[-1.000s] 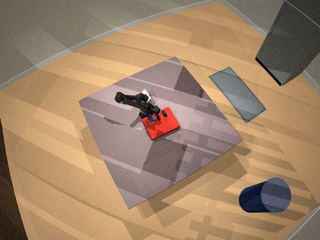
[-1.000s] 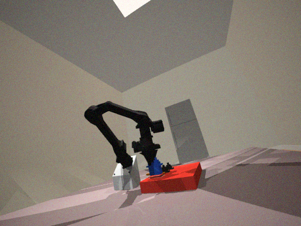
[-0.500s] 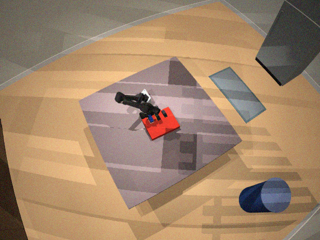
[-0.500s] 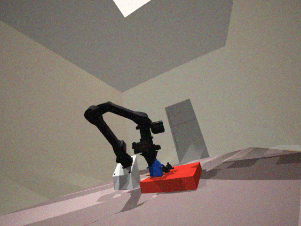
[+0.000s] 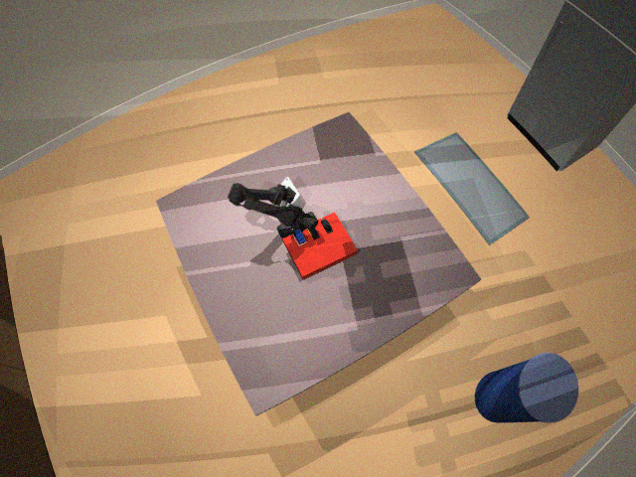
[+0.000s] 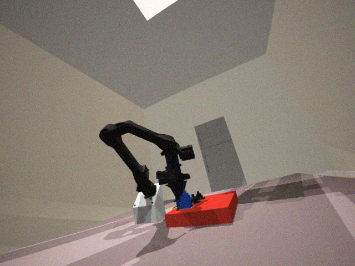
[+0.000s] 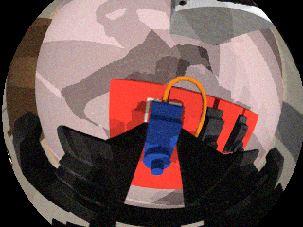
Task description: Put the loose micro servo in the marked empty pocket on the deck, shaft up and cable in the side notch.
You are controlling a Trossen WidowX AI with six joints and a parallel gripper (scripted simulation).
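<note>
My gripper tip is now 14 cm short of the deck, 5 cm to the right of it and 6 cm above it.
</note>
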